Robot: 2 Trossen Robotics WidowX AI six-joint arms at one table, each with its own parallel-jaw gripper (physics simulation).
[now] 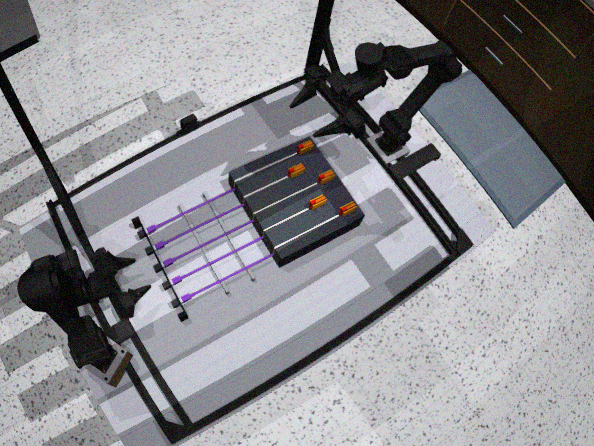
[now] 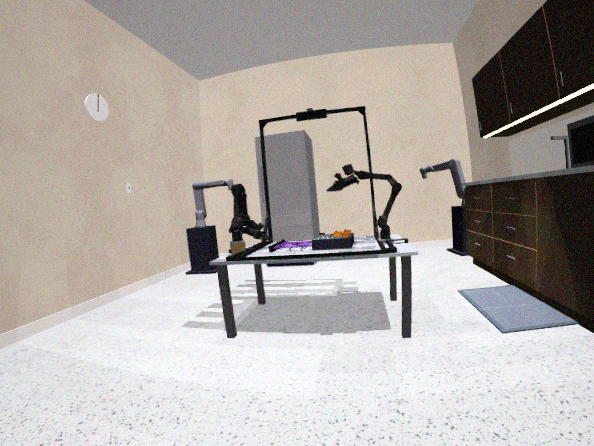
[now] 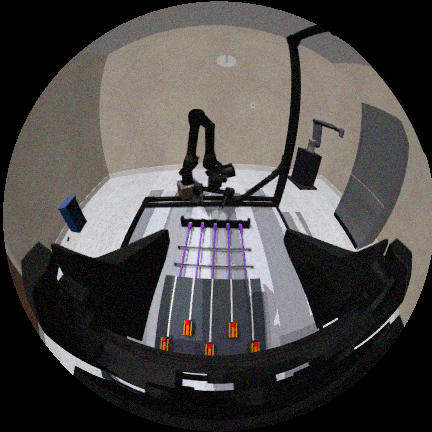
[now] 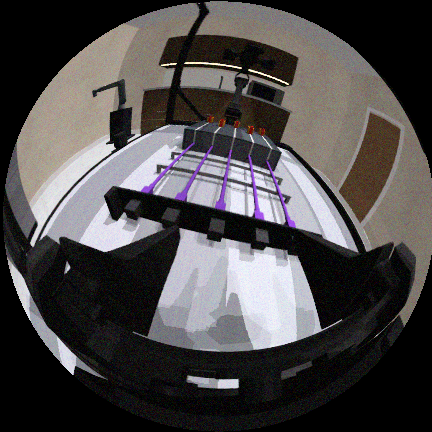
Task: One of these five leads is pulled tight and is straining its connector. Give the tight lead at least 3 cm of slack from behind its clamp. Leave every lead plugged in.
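Seen in the pictures: left gripper, fingertip midpoint: (image 1: 301,121) (image 2: 327,190) (image 3: 228,235) (image 4: 249,56); right gripper, fingertip midpoint: (image 1: 142,273) (image 2: 270,238) (image 3: 212,206) (image 4: 239,234); left arm's base, origin of the base link: (image 1: 388,144) (image 2: 385,238); right arm's base, origin of the base link: (image 1: 100,355) (image 2: 237,240) (image 3: 187,181).
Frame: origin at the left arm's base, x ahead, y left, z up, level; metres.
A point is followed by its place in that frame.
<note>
Several purple leads (image 1: 168,262) @(x 0.726, y 0.008, z 0.006 m) (image 4: 226,180) @(x 0.630, y 0.013, z -0.010 m) run side by side from a black connector rail (image 1: 136,222) @(x 0.752, y -0.134, z 0.010 m) (image 4: 195,212) @(x 0.748, y -0.021, z 0.010 m) to a dark block (image 1: 345,190) @(x 0.233, y 0.077, z 0.042 m) (image 3: 221,300) @(x 0.408, y -0.010, z 0.042 m). Their plugs sit at the rail. Pale lines continue over the block to orange clamps with red marks (image 1: 326,177) @(x 0.264, y 0.027, z 0.062 m) (image 3: 187,328) @(x 0.321, y 0.072, z 0.066 m), set at staggered distances. All leads look nearly straight; I cannot tell which is tight. My right gripper (image 1: 141,274) @(x 0.800, y 0.016, z 0.049 m) (image 4: 239,234) @(x 0.800, y 0.016, z 0.049 m) is open and empty, behind the plug side of the rail. My left gripper (image 1: 303,120) @(x 0.370, y 0.001, z 0.351 m) (image 3: 228,235) @(x 0.370, y 0.001, z 0.351 m) is open and empty, high near the block's clamp end.
Two thin grey bars (image 1: 252,279) @(x 0.559, y 0.148, z -0.009 m) (image 1: 227,292) @(x 0.632, y 0.147, z -0.007 m) cross the leads between rail and block. A black frame (image 1: 320,347) @(x 0.513, y 0.385, z -0.004 m) borders the table, with an upright post (image 1: 316,45) @(x 0.061, y -0.336, z 0.148 m) near the left arm. A small dark box (image 1: 188,121) @(x 0.488, y -0.337, z 0.031 m) sits at the frame's upper edge. A brown block (image 1: 120,368) @(x 0.971, y 0.196, z 0.036 m) is beside the right arm's base.
</note>
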